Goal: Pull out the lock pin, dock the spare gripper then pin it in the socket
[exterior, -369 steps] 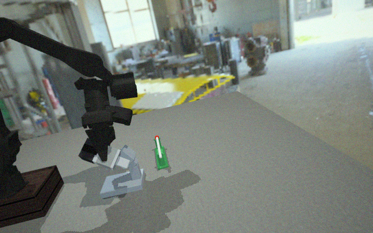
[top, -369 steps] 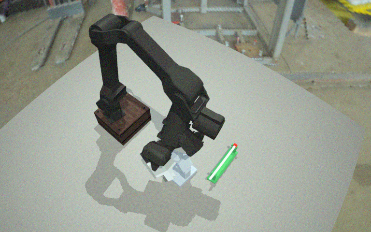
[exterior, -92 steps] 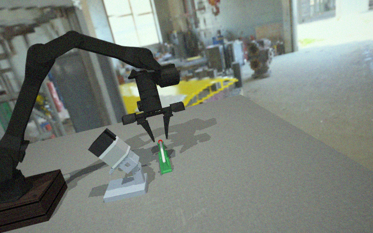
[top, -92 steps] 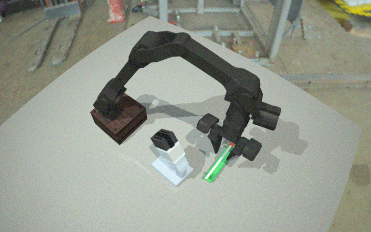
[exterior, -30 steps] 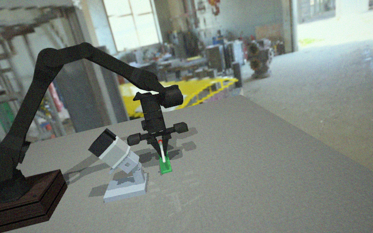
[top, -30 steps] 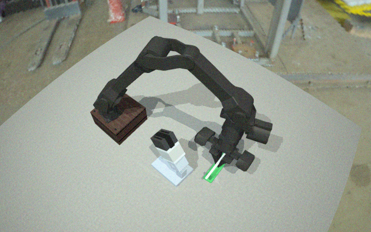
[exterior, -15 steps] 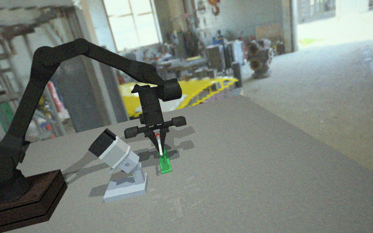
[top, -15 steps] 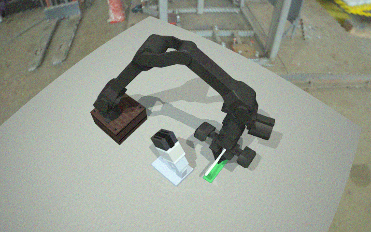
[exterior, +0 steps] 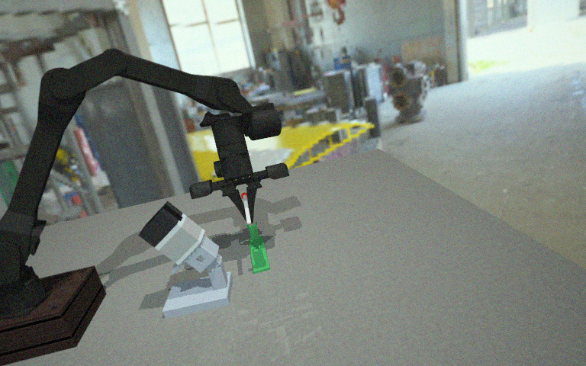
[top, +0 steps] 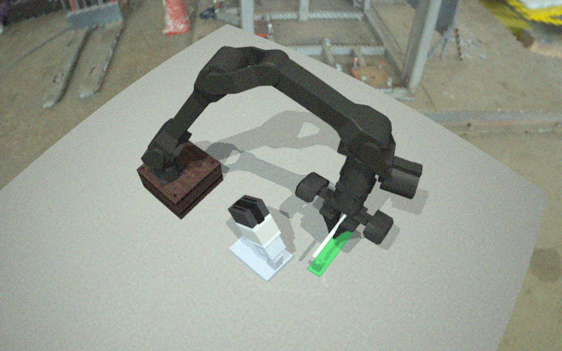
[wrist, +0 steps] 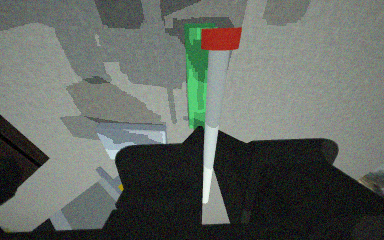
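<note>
Now: the green strip 10 mm to the left of my gripper tip and 50 mm below it. Round my gripper tip: socket 80 mm behind, 110 mm to the right, 20 mm below; then spare gripper 90 mm behind, 110 mm to the right, 40 mm above.
</note>
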